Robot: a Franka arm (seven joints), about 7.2 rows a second.
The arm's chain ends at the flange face. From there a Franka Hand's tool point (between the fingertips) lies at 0.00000 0.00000 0.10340 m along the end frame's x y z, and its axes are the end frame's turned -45 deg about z.
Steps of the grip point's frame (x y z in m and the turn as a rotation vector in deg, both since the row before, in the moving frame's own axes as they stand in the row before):
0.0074, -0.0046, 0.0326, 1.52, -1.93, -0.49
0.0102, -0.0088, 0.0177, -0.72, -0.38, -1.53
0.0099, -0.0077, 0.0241, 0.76, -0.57, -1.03
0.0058, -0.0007, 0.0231, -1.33, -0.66, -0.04
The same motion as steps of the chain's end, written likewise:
0.0064, -0.0090, 0.0327, -0.29, -2.44, -0.49
0.0005, -0.0148, 0.0177, -0.78, 0.24, -1.53
0.0033, -0.0122, 0.0241, 0.13, -0.94, -1.03
0.0028, -0.0071, 0.0231, -1.41, 0.47, -0.04

